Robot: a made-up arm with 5 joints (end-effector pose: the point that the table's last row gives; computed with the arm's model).
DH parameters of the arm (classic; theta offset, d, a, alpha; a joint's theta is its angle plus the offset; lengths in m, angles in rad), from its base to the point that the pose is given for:
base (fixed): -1.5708 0.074 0 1.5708
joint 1: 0 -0.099 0.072 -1.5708
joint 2: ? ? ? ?
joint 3: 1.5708 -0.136 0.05 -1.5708
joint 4: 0 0.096 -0.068 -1.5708
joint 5: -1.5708 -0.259 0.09 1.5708
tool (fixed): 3.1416 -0.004 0 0
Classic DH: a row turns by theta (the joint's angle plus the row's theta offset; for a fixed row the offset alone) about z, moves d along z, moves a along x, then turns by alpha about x.
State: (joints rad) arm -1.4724 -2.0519 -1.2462 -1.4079 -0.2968
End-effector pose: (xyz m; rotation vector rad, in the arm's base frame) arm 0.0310 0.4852 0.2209 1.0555 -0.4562 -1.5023
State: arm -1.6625 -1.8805 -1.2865 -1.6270 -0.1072
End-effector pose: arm -0.0579 0.4682 0.2907 1.3269 -0.7797 -1.5329
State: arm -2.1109 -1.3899 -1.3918 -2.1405 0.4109
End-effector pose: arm -0.2171 0.4436 0.3295 -1.8219 1.5002 1.8726
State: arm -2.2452 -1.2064 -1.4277 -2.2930 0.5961
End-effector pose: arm -0.2317 0.4606 0.3182 -1.5129 1.3222 1.6357
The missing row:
joint 2: 1.5708 -0.365 0.063 -1.5708
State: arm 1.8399 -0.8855 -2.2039 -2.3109 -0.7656
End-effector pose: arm -0.1415 -0.3996 0.6172 -1.4245 0.9907 1.6382
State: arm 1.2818 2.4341 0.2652 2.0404 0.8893
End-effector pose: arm 0.3835 -0.5638 -0.1176 -0.2162 0.5552 -2.5270
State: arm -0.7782 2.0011 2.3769 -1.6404 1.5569
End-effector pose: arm 0.1040 0.4836 -0.0839 -0.0184 -0.2928 0.2330
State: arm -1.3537 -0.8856 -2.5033 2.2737 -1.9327
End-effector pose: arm 0.1600 0.0289 -0.3839 -1.0422 -0.6909 2.3549
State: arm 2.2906 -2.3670 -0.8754 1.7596 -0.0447
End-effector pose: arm -0.1173 -0.4564 0.6321 0.2860 0.9350 1.8670
